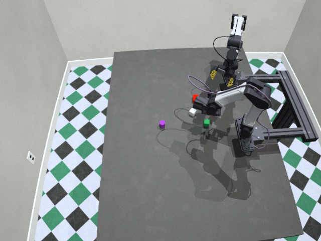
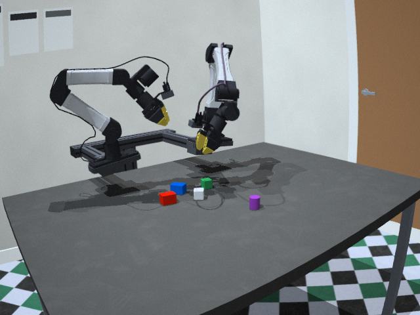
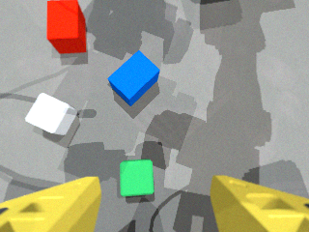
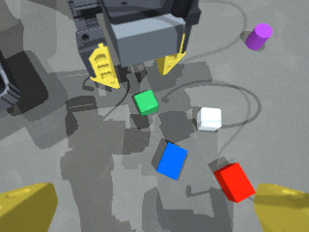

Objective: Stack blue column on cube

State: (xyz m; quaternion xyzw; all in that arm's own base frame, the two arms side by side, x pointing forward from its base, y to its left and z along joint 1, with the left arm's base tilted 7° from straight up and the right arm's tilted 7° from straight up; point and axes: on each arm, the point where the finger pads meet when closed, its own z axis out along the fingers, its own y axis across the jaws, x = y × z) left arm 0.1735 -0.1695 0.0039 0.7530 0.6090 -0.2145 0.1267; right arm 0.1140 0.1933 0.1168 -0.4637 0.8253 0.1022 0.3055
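Observation:
The blue column is 130 mm below my left hand, 110 mm to the right of it and 10 mm behind it. The rest, counted from my left hand: white cube 130 mm below, 90 mm ahead, 80 mm to the right; green cube 130 mm below, 10 mm to the left, 10 mm ahead; red block 190 mm to the right, 130 mm below, 60 mm ahead.

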